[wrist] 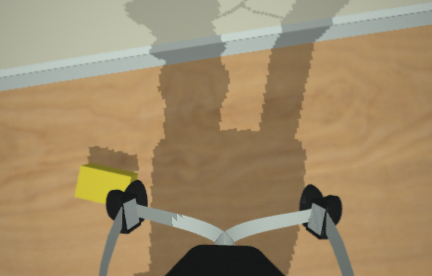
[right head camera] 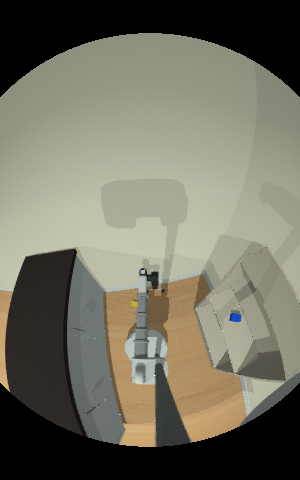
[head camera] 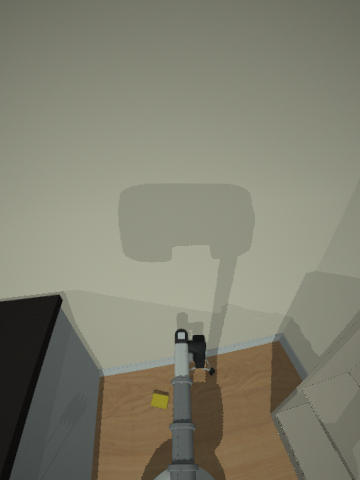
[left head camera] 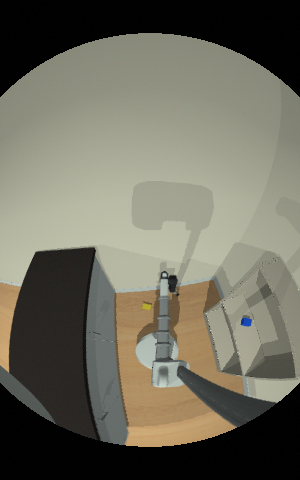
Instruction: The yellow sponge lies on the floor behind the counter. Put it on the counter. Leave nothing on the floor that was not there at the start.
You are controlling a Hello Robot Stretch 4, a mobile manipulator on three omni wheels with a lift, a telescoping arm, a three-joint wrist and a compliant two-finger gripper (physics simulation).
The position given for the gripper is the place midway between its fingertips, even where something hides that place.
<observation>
In view: the gripper (wrist: 222,199), a yellow sponge (wrist: 94,182) and a counter (left head camera: 64,313).
The counter is seen too in the head camera view (head camera: 56,381).
</observation>
